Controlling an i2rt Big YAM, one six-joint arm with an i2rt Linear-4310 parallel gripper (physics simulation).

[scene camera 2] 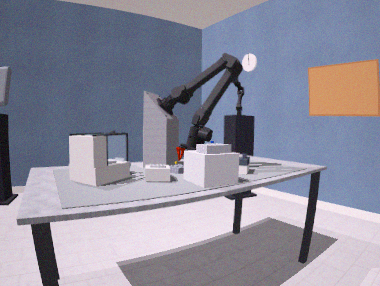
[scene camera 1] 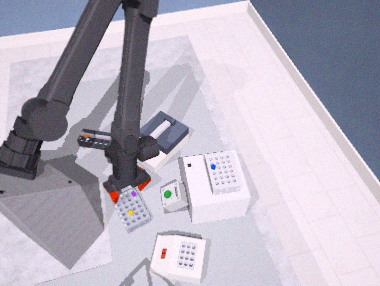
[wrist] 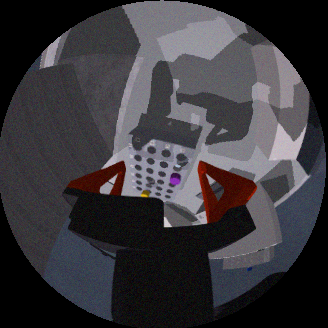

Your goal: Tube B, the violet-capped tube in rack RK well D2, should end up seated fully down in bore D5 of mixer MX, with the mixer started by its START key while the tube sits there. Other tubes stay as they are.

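Frame: origin at the arm's base, x ahead, y left, z up, level; metres.
Seen in the pictures: gripper, fingertip midpoint: (scene camera 1: 127, 196) (wrist: 161, 164); arm's base, origin of the base link: (scene camera 2: 164, 107) (scene camera 1: 15, 165).
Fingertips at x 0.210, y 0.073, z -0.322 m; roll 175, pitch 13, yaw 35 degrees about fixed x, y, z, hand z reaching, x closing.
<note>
Pixels of each thing's top centre, then the offset from my fingertips to it.
- violet-capped tube, middle of its top: (wrist: 174, 180) (scene camera 1: 133, 193) 0.002 m left, 0.022 m ahead, 0.013 m up
- grey rack, middle of its top: (wrist: 154, 176) (scene camera 1: 130, 207) (scene camera 2: 180, 165) 0.037 m right, 0.010 m ahead, 0.011 m down
- large white machine, middle of its top: (wrist: 240, 268) (scene camera 1: 202, 172) (scene camera 2: 206, 143) 0.001 m right, 0.249 m ahead, 0.129 m up
- blue cap, middle of its top: (scene camera 1: 213, 166) 0.012 m left, 0.284 m ahead, 0.142 m up
- green round START key, middle of its top: (scene camera 1: 166, 193) 0.014 m right, 0.134 m ahead, 0.034 m up
- yellow-capped tube, middle of its top: (wrist: 144, 196) (scene camera 1: 130, 212) (scene camera 2: 176, 161) 0.066 m right, 0.015 m ahead, 0.013 m up
- white device with a red switch, middle of its top: (scene camera 1: 177, 253) (wrist: 163, 235) (scene camera 2: 157, 164) 0.210 m right, 0.164 m ahead, 0.029 m up
- dark-topped device, middle of its top: (scene camera 1: 156, 131) (scene camera 2: 231, 153) 0.229 m left, 0.102 m ahead, 0.061 m up
The violet-capped tube (scene camera 1: 133, 194) (wrist: 175, 178) stands in the grey rack (scene camera 1: 131, 228) (wrist: 159, 157), near its upper end in scene camera 1. My gripper (scene camera 1: 130, 190) (scene camera 2: 180, 152) (wrist: 161, 164) is open and empty, pointing down over that end of the rack. In the wrist view the violet cap shows between the fingers, nearer the right one. The mixer appears to be the large white machine (scene camera 1: 200, 202) (scene camera 2: 200, 170) with a block of bores and a blue cap (scene camera 1: 213, 167). The green round START key (scene camera 1: 167, 194) sits on a small white box beside it.
A yellow-capped tube (scene camera 1: 130, 213) (scene camera 2: 176, 162) (wrist: 145, 193) stands in the same rack. A white device with a red switch (scene camera 1: 163, 253) lies below the machine in scene camera 1. A dark-topped device (scene camera 1: 177, 140) and a black strip with an orange spot (scene camera 1: 86, 136) lie beyond the gripper.
</note>
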